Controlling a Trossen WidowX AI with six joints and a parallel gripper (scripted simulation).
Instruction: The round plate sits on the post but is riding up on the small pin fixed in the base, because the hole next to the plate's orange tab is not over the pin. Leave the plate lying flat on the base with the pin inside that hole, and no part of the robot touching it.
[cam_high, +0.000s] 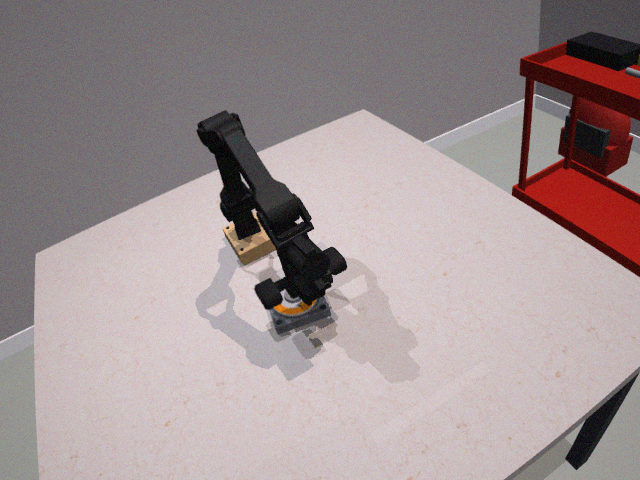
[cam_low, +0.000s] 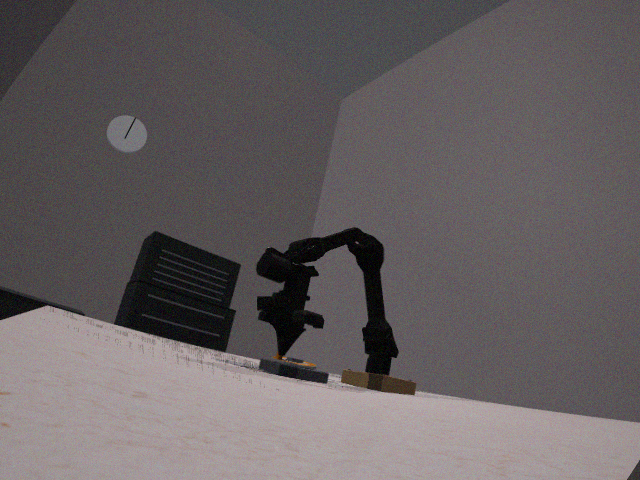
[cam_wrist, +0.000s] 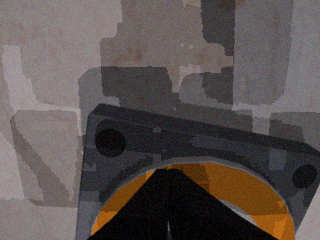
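Now: gripper tip 30 mm past the round orange plate, 20 mm to the left of it and 10 mm above it. Also, from my gripper tip: dark grey square base 50 mm behind, 20 mm to the right, 20 mm below.
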